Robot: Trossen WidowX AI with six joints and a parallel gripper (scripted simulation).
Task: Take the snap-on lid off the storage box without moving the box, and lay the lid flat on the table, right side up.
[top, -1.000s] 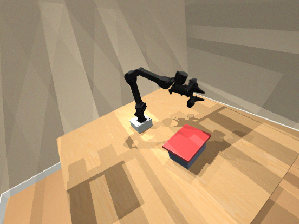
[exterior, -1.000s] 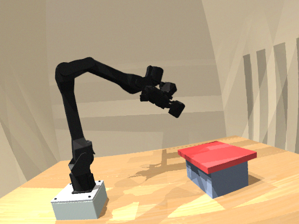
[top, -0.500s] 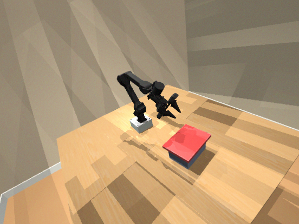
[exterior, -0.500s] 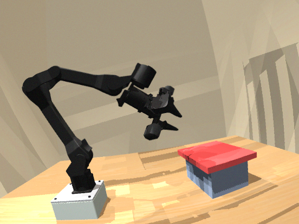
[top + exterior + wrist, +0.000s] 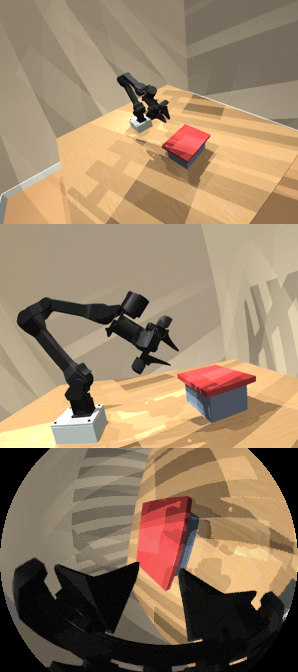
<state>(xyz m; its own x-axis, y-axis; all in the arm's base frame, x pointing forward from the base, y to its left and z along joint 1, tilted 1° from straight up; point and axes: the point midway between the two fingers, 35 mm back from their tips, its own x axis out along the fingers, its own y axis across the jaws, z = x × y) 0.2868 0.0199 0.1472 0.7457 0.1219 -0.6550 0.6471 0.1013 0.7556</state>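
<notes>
The red lid lies 13 cm ahead of my gripper tip, 9 cm below it and 2 cm to the left of it. From my gripper tip the other things lie so: storage box (14 cm below, 13 cm ahead, 2 cm to the left).
</notes>
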